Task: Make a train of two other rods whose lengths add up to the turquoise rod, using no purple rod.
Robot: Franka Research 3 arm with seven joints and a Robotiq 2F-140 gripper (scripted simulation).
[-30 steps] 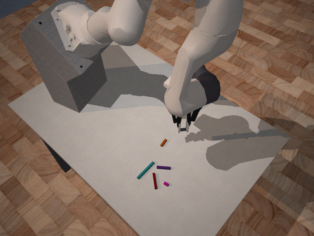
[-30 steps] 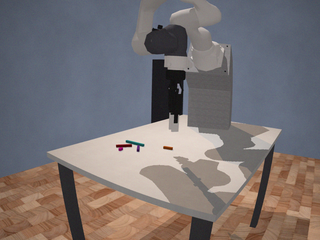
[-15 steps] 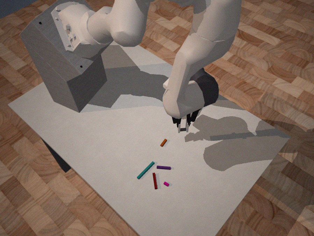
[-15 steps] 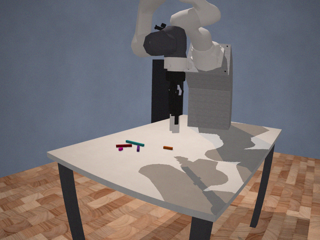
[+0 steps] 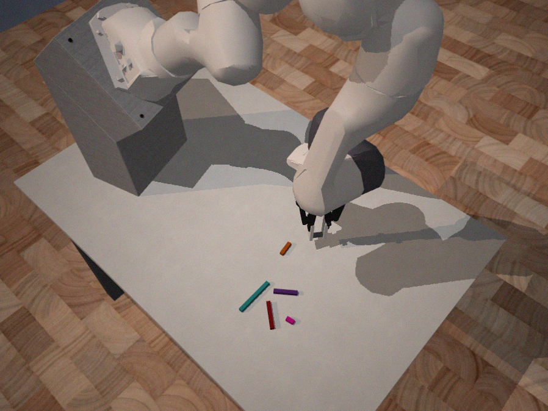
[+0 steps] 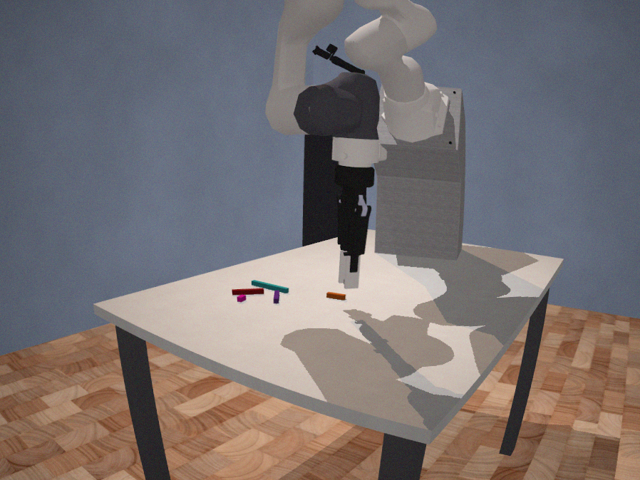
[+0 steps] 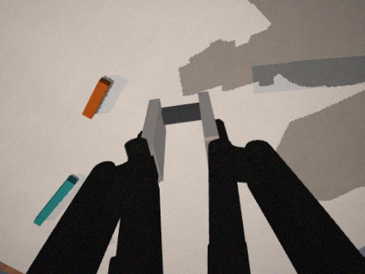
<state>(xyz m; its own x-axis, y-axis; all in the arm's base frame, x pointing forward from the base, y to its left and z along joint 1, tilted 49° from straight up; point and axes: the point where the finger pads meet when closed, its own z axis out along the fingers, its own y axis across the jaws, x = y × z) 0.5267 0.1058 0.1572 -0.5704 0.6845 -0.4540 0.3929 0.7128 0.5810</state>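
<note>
Now: hand 5 cm past the orange rod, 7 cm to the left of it and 8 cm above it. Also, from my hand: turquoise rod 1 cm ahead, 22 cm to the right, 8 cm below; then purple rod 5 cm ahead, 15 cm to the right, 8 cm below; then grey rod 3 cm below.
</note>
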